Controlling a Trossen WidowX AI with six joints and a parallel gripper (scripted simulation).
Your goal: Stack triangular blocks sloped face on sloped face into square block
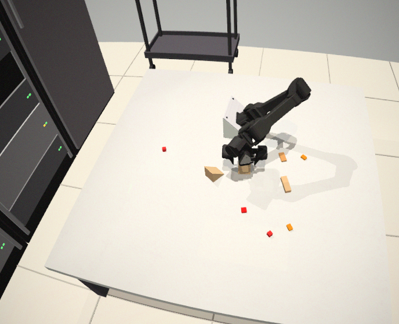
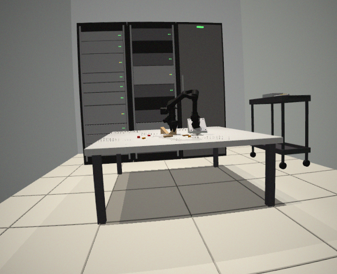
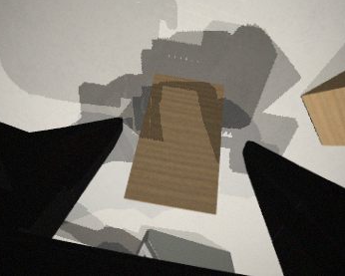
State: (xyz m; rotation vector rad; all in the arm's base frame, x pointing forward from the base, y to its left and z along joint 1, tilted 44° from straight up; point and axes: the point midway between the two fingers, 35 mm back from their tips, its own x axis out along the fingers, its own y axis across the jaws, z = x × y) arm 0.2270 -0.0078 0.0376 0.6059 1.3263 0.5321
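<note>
My gripper tip is 10 mm past the triangular block and 10 mm above it. Round my gripper tip: tan plank 90 mm ahead, 180 mm to the left, 20 mm below.
</note>
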